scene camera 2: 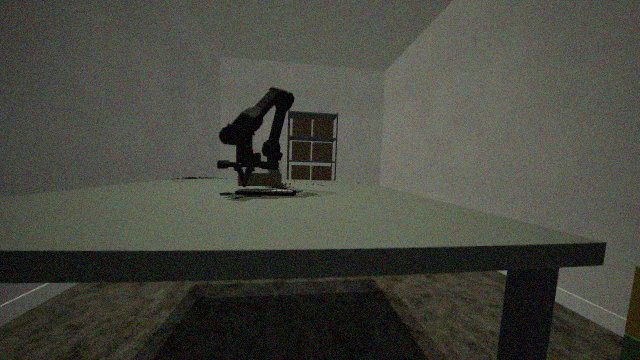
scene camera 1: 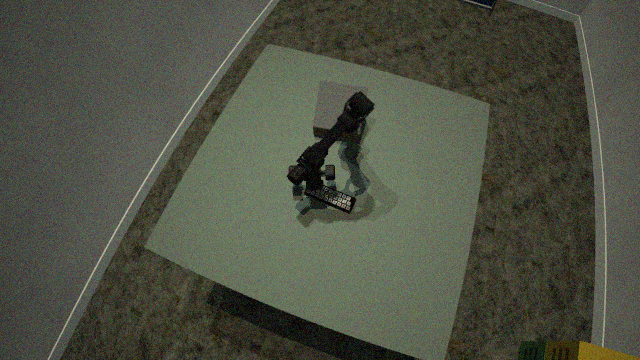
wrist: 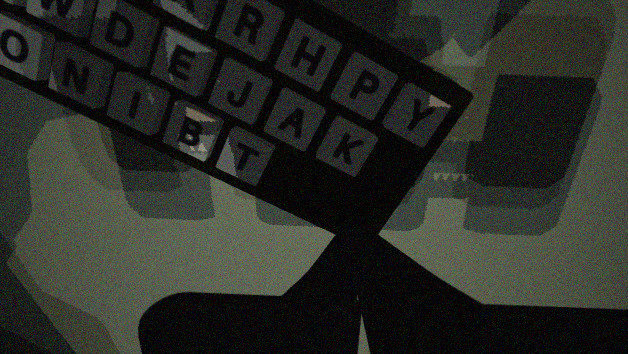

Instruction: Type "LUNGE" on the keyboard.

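Where they show: gripper, fingertip midpoint: (scene camera 2: 244,187) (wrist: 352,236); arm's base, link origin: (scene camera 2: 272,165).
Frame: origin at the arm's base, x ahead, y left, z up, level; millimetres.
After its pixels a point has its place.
The black keyboard (scene camera 1: 345,201) @(x 342, y 114, z -89 mm) (scene camera 2: 272,192) @(x 378, y 71, z -94 mm) (wrist: 310,187) @(x 320, y -27, z -93 mm) lies flat on the table, with pale keys in a scrambled order. In the wrist view the E key (wrist: 184,64) @(x 343, y 28, z -88 mm) is at the upper left, in the middle row, and the N key (wrist: 81,76) @(x 324, y 58, z -88 mm) is in the row nearest the fingers. The L, U and G keys do not show there. My gripper (scene camera 1: 314,187) @(x 313, y -48, z -85 mm) (scene camera 2: 243,184) @(x 313, y -48, z -85 mm) (wrist: 352,236) @(x 313, y -48, z -85 mm) is shut and empty, pointing down low by the keyboard. In the wrist view its tips overlap the keyboard's blank corner, past the T and K keys; contact cannot be told.
The pale table (scene camera 1: 400,270) @(x 522, y 426, z -104 mm) (scene camera 2: 350,225) @(x 726, y 283, z -104 mm) carries a light block (scene camera 1: 332,102) @(x -24, y -104, z 36 mm) (scene camera 2: 267,179) @(x 51, y -15, z -72 mm) behind the keyboard, beside the arm. A shelf rack (scene camera 2: 314,115) with brown boxes stands far behind. A yellow object (scene camera 1: 612,352) shows at the lower right. Arm shadows fall around the keyboard.
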